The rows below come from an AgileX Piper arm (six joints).
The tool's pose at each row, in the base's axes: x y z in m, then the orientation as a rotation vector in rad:
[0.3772 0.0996 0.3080 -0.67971 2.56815 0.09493]
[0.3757 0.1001 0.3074 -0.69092 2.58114 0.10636]
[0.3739 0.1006 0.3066 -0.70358 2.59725 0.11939]
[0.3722 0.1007 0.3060 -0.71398 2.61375 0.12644]
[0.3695 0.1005 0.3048 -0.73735 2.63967 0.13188]
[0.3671 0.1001 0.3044 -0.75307 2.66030 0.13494]
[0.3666 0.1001 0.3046 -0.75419 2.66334 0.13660]
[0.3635 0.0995 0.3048 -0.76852 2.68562 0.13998]
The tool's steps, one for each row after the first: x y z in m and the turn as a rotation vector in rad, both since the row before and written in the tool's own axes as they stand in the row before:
[0.0012 0.0012 0.0000 -0.01277 0.01313 -0.00285]
[0.0015 0.0014 0.0001 -0.01470 0.01625 -0.00285]
[0.0015 0.0010 -0.0001 -0.01008 0.01702 -0.00218]
[0.0027 0.0012 0.0000 -0.01339 0.02938 -0.00889]
[0.0022 0.0009 -0.0005 -0.00916 0.02289 -0.00524]
[0.0003 0.0003 -0.0003 -0.00194 0.00288 0.00018]
[0.0027 0.0011 -0.0013 -0.00938 0.02406 -0.00381]

